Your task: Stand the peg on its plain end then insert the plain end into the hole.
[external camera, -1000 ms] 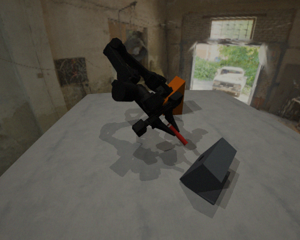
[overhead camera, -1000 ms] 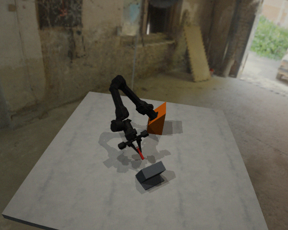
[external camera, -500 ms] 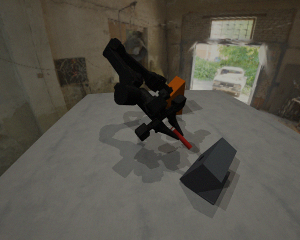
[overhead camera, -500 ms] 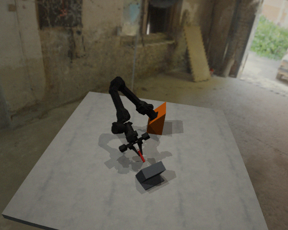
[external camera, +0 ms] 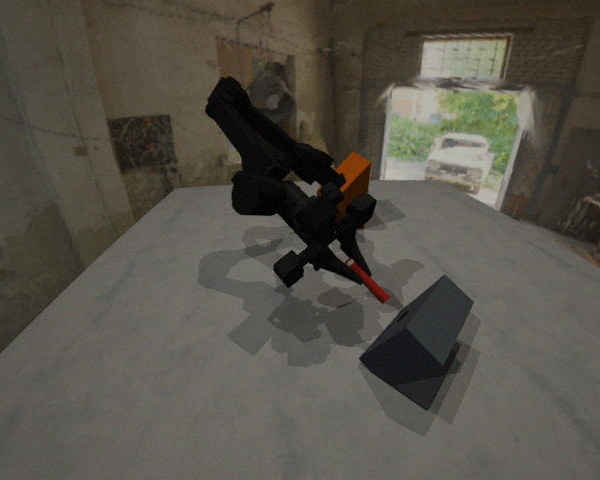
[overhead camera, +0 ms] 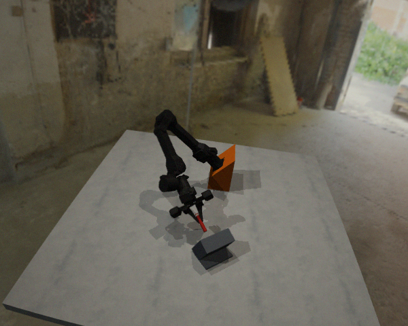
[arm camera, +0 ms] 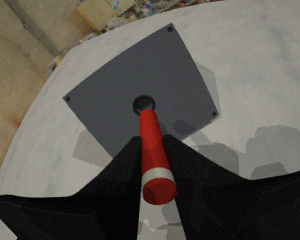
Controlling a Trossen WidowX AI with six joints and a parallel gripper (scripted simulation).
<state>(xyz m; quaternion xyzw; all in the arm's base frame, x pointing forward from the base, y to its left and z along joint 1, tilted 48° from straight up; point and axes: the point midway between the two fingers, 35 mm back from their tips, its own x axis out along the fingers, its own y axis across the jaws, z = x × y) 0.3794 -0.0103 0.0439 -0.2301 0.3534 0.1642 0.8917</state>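
Now: gripper tip 6 cm to the right of the dark grey sloped panel, 6 cm short of it and 4 cm above it. Round my gripper tip: red peg 1 cm to the right, 1 cm behind, 1 cm above.
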